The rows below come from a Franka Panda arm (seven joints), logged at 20 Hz.
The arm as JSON. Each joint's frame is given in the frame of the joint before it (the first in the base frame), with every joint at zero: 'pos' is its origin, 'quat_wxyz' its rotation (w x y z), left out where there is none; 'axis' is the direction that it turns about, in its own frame. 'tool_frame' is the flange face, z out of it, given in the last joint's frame.
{
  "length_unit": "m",
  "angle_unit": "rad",
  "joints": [
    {
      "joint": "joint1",
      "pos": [
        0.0,
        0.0,
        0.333
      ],
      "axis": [
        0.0,
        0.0,
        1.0
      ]
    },
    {
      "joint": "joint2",
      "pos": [
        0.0,
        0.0,
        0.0
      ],
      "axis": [
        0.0,
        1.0,
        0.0
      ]
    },
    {
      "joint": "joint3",
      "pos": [
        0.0,
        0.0,
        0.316
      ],
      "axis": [
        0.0,
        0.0,
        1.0
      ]
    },
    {
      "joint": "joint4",
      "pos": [
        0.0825,
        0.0,
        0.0
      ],
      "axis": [
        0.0,
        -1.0,
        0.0
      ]
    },
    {
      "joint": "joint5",
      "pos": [
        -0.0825,
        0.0,
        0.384
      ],
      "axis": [
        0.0,
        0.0,
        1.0
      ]
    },
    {
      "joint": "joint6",
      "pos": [
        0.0,
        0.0,
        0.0
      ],
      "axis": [
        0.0,
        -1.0,
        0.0
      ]
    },
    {
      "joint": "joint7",
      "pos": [
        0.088,
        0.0,
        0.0
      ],
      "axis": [
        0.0,
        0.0,
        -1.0
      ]
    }
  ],
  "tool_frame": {
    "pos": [
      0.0,
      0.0,
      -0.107
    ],
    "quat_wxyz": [
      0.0,
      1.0,
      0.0,
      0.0
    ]
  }
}
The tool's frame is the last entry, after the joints.
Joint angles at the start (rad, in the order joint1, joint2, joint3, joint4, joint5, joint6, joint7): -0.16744 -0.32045 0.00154 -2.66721 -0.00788 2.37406 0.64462
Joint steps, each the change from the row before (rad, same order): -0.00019 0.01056 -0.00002 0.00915 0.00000 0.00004 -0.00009; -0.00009 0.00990 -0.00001 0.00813 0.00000 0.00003 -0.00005; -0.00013 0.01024 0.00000 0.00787 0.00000 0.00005 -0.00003; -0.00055 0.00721 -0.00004 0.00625 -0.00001 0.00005 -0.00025; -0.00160 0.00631 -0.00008 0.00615 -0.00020 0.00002 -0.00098; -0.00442 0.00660 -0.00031 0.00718 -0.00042 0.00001 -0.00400; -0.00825 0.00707 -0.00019 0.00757 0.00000 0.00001 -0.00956; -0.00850 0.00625 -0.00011 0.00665 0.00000 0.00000 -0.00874; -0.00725 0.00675 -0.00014 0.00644 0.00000 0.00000 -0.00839; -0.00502 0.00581 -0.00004 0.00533 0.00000 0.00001 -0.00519; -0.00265 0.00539 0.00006 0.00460 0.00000 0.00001 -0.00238; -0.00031 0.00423 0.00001 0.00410 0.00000 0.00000 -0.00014; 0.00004 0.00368 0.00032 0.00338 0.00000 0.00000 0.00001; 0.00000 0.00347 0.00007 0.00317 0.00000 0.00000 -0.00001; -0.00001 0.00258 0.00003 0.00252 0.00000 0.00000 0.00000
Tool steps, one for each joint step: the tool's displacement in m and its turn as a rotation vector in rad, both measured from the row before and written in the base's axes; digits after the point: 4 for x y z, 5 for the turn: 0.0029 -0.0006 -0.0004 0.00025 0.00135 -0.00011; 0.0026 -0.0005 -0.0006 0.00030 0.00171 -0.00005; 0.0026 -0.0005 -0.0009 0.00040 0.00229 -0.00010; 0.0020 -0.0006 -0.0003 0.00016 0.00090 -0.00033; 0.0019 -0.0010 0.0000 -0.00011 0.00017 -0.00055; 0.0020 -0.0023 0.0003 -0.00038 -0.00051 -0.00042; 0.0018 -0.0039 0.0002 -0.00023 -0.00042 0.00113; 0.0015 -0.0040 0.0002 -0.00022 -0.00031 0.00013; 0.0015 -0.0035 -0.0001 -0.00007 0.00038 0.00100; 0.0013 -0.0024 -0.0002 0.00000 0.00051 0.00013; 0.0013 -0.0014 -0.0004 0.00010 0.00079 -0.00021; 0.0013 -0.0004 -0.0001 0.00002 0.00013 -0.00016; 0.0011 -0.0001 -0.0002 -0.00001 0.00031 0.00034; 0.0010 -0.0002 -0.0002 0.00005 0.00030 0.00008; 0.0008 -0.0002 -0.0001 0.00001 0.00006 0.00002
